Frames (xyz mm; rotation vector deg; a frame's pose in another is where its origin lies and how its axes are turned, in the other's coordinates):
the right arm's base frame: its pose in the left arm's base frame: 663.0 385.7 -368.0 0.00 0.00 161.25
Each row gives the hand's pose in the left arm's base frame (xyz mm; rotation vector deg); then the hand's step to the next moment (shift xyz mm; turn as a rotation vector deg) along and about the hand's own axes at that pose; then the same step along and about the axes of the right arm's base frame.
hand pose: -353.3 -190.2 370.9 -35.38 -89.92 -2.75
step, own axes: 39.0 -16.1 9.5 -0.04 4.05 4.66
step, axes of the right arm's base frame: 14.4 0.9 40.8 4.15 -4.14 -1.93
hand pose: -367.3 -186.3 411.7 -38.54 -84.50 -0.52
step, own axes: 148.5 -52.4 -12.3 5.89 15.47 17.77
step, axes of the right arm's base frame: -5.8 -12.5 157.4 15.84 -18.31 -1.85
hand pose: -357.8 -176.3 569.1 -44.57 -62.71 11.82
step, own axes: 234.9 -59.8 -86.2 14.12 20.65 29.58
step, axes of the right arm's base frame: -150.1 -90.3 188.4 25.02 -29.39 3.37
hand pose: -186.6 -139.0 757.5 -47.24 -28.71 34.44
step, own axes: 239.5 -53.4 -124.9 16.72 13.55 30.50
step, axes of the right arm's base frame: -231.9 -147.9 12.1 21.29 -28.99 9.99
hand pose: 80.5 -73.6 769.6 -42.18 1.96 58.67
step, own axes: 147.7 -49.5 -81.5 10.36 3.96 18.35
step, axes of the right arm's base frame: -119.5 -94.4 -87.9 9.20 -17.56 8.17
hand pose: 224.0 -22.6 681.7 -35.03 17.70 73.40
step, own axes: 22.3 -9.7 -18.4 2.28 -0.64 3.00
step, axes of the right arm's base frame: -14.8 -10.8 -24.4 0.27 -3.57 1.35
